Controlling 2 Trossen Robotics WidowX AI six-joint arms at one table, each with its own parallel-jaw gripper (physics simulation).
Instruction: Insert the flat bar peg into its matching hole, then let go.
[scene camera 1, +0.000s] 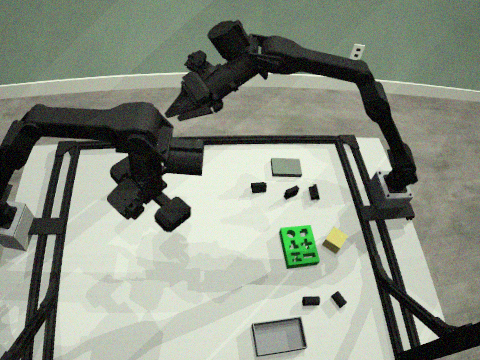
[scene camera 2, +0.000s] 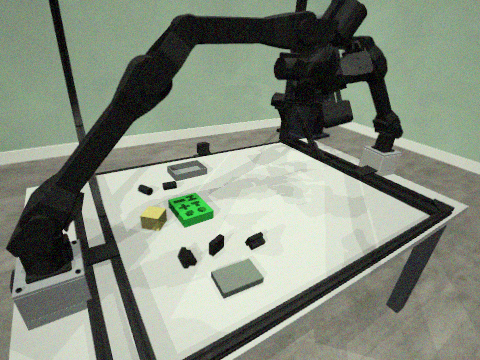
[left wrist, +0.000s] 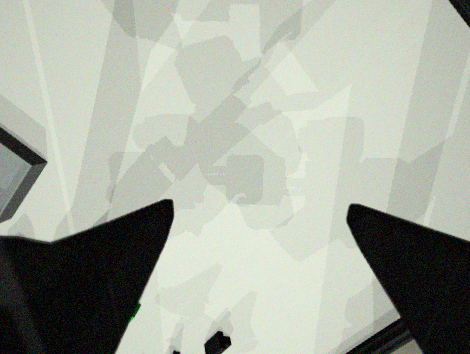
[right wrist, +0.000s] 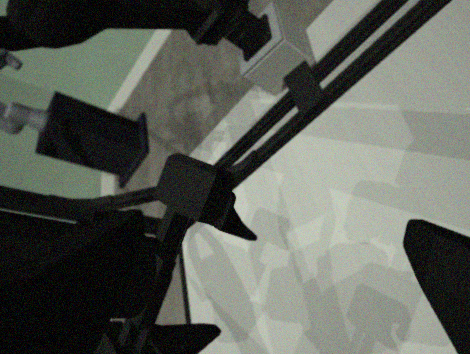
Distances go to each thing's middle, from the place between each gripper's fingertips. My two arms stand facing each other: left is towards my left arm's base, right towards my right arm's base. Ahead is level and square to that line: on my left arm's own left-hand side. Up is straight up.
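My left gripper is now 190 mm above the green hole board (scene camera 1: 300, 251), 30 mm past it and 360 mm to the left of it. Counted from my left hand, the grey tray (scene camera 1: 290, 331) is 190 mm below, 260 mm behind and 260 mm to the right, while the grey slab (scene camera 2: 240, 276) is 190 mm below, 240 mm ahead and 390 mm to the right.
From my right hand I see the grey slab 320 mm below, 80 mm ahead and 330 mm to the right. The green hole board is 310 mm below my right hand, 180 mm behind it and 300 mm to the right of it, and the grey tray is 310 mm below that same right hand, 410 mm behind it and 200 mm to the right of it.
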